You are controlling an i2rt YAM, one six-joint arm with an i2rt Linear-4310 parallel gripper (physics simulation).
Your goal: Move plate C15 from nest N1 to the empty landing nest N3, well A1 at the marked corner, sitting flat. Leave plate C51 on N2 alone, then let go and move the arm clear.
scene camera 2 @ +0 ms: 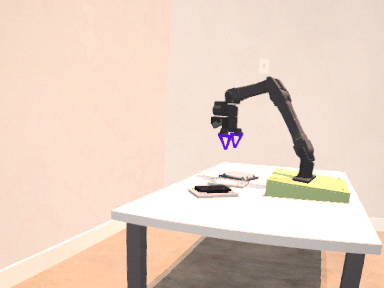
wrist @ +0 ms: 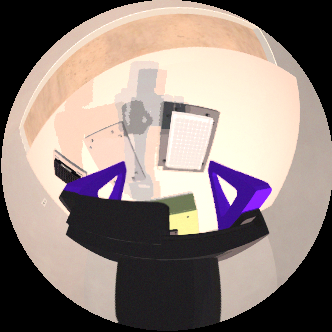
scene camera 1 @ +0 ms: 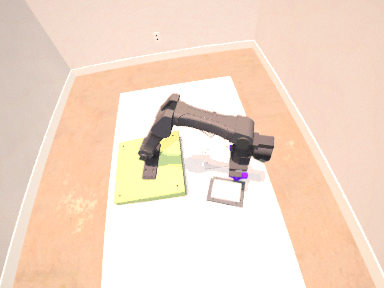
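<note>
My gripper (scene camera 2: 230, 148) (wrist: 166, 164) is open and empty, with purple fingers pointing down high above the table. A white well plate (scene camera 1: 226, 190) (scene camera 2: 239, 175) (wrist: 190, 141) lies on a dark grey nest (scene camera 1: 225, 203) (wrist: 167, 117). A black plate (scene camera 2: 212, 188) (wrist: 66, 171) sits on a light nest (scene camera 2: 212, 195) (wrist: 70, 160). Between them is an empty pale nest (scene camera 2: 227, 183) (wrist: 112, 145) with small posts, turned at an angle. No nest or plate labels, nor the corner mark, can be read. In scene camera 1 the arm hides the black plate.
The arm stands on a yellow-green base block (scene camera 1: 125, 187) (scene camera 2: 307, 189) (wrist: 185, 222) beside the nests, on the white table (scene camera 1: 200, 250) (scene camera 2: 175, 212). The arm reaches over the nests. Its shadow falls across the table near the empty nest.
</note>
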